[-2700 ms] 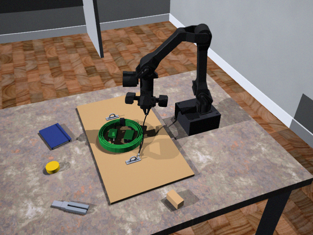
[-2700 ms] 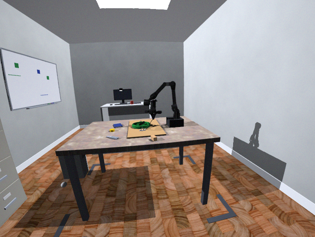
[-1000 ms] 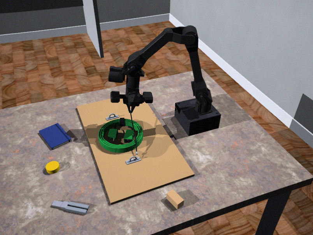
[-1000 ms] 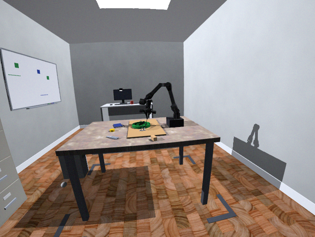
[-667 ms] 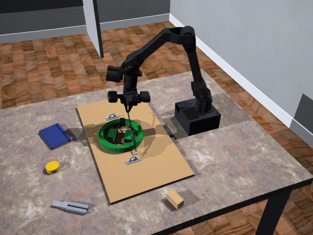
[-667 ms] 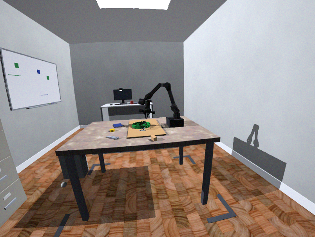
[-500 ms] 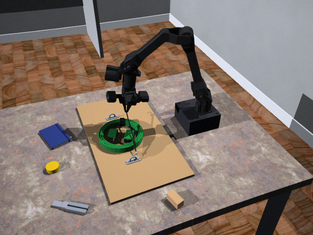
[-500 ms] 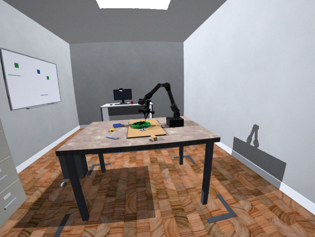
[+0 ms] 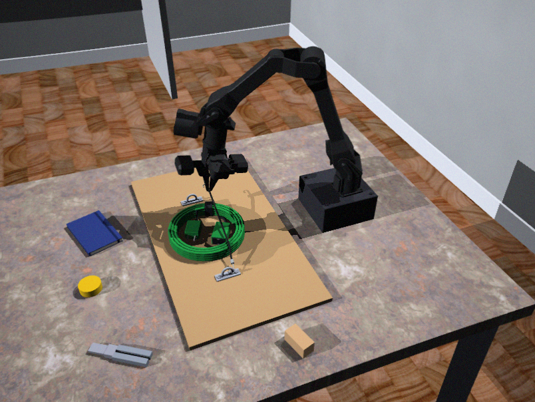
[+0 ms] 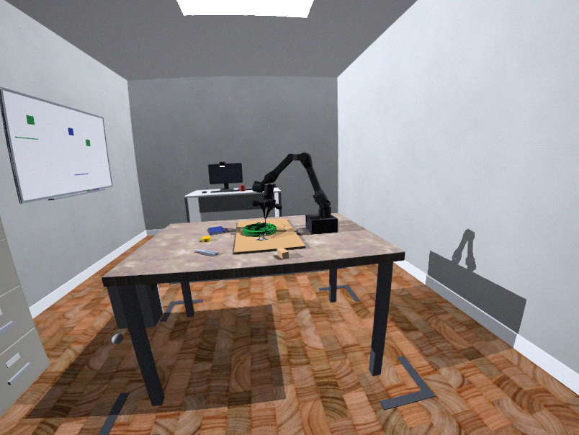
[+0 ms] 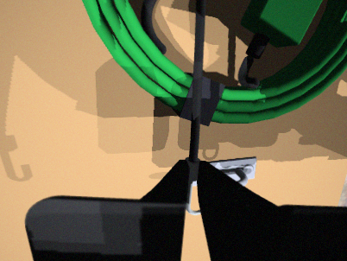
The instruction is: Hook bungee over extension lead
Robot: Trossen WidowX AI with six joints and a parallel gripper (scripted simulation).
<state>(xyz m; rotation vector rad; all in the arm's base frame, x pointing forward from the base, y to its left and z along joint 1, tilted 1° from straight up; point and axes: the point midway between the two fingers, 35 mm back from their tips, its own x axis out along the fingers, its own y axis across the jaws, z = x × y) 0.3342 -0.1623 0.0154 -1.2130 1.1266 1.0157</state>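
Right now my hand is 20 mm short of the tan board, 120 mm to the right of it and 90 mm above it. The rest, counted from my hand: yellow disc 360 mm ahead, 170 mm to the left, 90 mm below; grey tool 340 mm ahead, 370 mm to the left, 90 mm below; wooden block 20 mm behind, 500 mm to the left, 80 mm below.
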